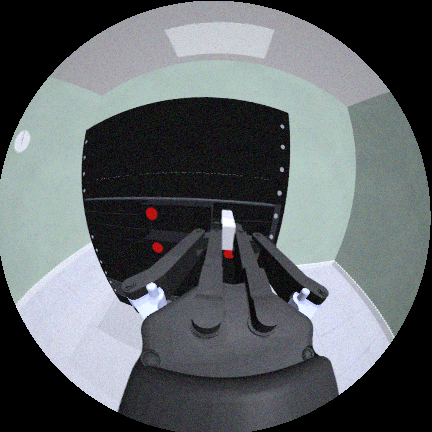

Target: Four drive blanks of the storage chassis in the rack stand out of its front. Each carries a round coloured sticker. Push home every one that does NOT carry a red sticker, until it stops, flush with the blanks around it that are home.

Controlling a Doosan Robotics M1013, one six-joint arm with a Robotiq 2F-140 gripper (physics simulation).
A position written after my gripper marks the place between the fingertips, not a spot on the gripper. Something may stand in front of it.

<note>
In view: my gripper (225, 218) and a black rack (133, 220).
</note>
